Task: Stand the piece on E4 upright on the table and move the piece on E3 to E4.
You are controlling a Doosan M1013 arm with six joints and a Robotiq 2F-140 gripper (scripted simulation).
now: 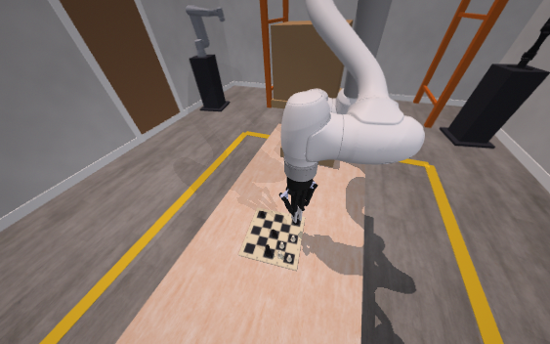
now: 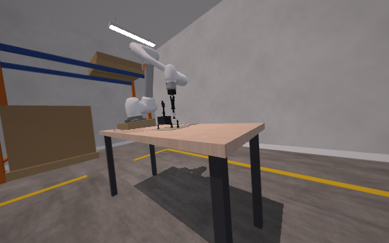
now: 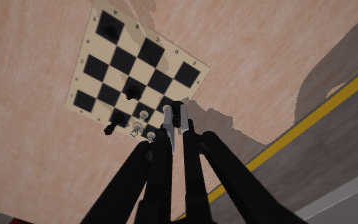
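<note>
The pale piece is 110 mm ahead of my hand, 40 mm to the right of it and 110 mm below it. The rest, counted from my hand: chessboard: 30 mm ahead, 80 mm to the right, 130 mm below.
</note>
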